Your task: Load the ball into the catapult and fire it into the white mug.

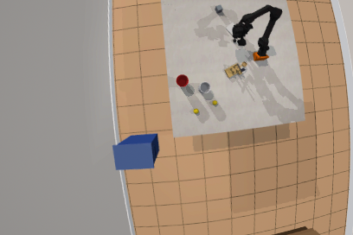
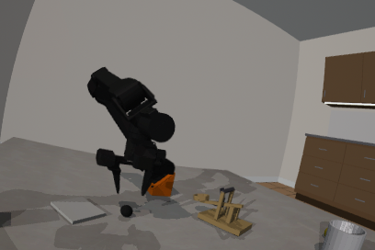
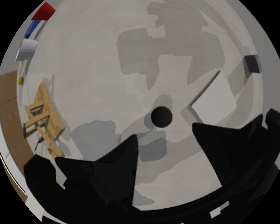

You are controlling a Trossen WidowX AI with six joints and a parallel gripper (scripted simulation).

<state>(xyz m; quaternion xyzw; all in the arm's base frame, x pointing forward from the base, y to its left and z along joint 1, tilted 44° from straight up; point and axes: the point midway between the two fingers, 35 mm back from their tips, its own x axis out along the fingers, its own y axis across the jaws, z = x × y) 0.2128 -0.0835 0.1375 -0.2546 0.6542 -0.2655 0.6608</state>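
My gripper tip is now 50 mm above the black ball. From my gripper tip the other things lie so: wooden catapult: 20 mm ahead, 260 mm to the left, 10 mm below; then flat white slab: 10 mm behind, 130 mm to the right, 60 mm below; then grey cube: 100 mm ahead, 320 mm to the right, 40 mm below.
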